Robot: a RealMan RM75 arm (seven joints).
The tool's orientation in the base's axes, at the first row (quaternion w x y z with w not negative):
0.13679 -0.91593 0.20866 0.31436
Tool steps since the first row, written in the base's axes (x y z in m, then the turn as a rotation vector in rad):
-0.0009 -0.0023 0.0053 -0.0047 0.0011 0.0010
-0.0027 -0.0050 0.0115 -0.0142 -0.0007 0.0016
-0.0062 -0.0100 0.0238 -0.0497 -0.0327 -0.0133
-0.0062 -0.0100 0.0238 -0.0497 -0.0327 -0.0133
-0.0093 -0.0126 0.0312 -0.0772 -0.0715 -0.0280
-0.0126 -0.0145 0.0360 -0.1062 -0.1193 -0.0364
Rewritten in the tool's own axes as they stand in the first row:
-0.0033 0.0018 -0.0045 -0.0043 0.0011 0.0021
-0.0077 0.0043 -0.0093 -0.0110 0.0071 0.0059
-0.0165 0.0088 -0.0188 -0.0174 0.0535 0.0235
-0.0165 0.0088 -0.0188 -0.0174 0.0535 0.0235
-0.0227 0.0117 -0.0239 -0.0163 0.1021 0.0342
-0.0275 0.0143 -0.0265 -0.0176 0.1585 0.0374

